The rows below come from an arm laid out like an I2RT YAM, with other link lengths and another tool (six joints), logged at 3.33 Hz.
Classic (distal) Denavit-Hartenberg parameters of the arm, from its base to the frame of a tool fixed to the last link. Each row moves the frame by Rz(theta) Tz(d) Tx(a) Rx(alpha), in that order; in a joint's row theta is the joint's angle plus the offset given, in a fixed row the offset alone. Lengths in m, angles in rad.
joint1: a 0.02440; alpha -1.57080; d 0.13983; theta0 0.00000
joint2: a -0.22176; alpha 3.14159; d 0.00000; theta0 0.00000
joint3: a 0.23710; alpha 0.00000; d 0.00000; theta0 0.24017
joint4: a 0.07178; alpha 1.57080; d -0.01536; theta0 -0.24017
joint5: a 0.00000; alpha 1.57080; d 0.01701; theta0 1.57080
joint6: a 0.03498; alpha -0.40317; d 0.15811; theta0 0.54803
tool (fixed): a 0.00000; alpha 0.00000; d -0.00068; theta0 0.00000
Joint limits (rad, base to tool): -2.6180..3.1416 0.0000..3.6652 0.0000..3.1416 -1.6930..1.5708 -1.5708..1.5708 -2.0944..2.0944
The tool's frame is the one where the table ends.
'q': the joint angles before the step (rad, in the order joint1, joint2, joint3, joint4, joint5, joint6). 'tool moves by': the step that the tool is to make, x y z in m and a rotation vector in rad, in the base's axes. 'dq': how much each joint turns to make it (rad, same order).
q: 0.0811, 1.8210, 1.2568, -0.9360, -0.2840, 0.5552
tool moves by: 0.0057, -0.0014, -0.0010, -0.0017, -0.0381, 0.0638
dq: 0.0001, -0.0002, -0.0001, 0.0191, -0.0003, -0.0665
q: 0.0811, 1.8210, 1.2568, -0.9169, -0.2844, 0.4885
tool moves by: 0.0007, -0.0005, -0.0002, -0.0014, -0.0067, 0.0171
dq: 0.0001, -0.0001, -0.0003, 0.0017, 0.0004, -0.0179
